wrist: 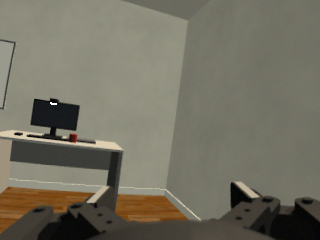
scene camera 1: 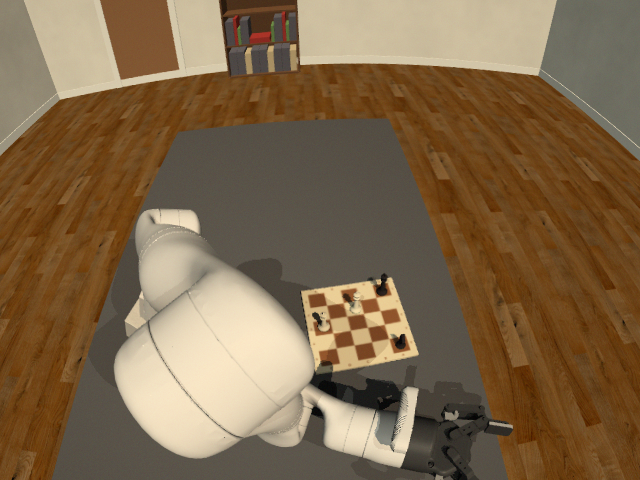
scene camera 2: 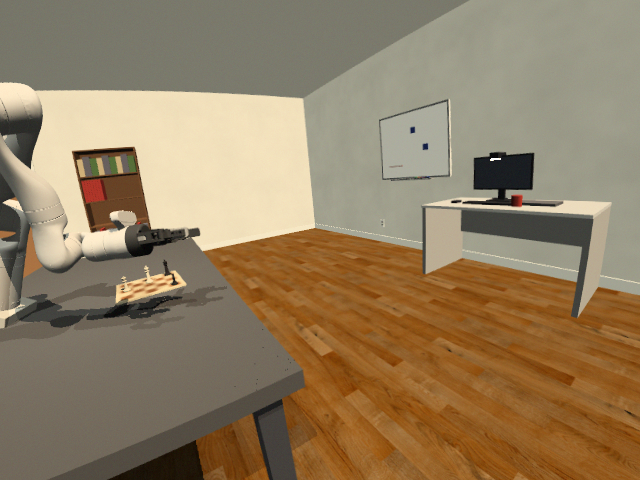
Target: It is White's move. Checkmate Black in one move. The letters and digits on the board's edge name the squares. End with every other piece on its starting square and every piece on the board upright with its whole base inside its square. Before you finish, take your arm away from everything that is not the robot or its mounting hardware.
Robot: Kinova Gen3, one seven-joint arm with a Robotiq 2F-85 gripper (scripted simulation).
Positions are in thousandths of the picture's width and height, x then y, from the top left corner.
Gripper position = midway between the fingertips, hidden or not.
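Note:
My own gripper appears at (scene camera 1: 798,957), at (scene camera 2: 304,482) and at (wrist: 539,827). Then I see a chessboard (scene camera 1: 576,705), which I find again in the other scene view, the chessboard (scene camera 2: 220,603), though in the wrist view the chessboard is out of frame.

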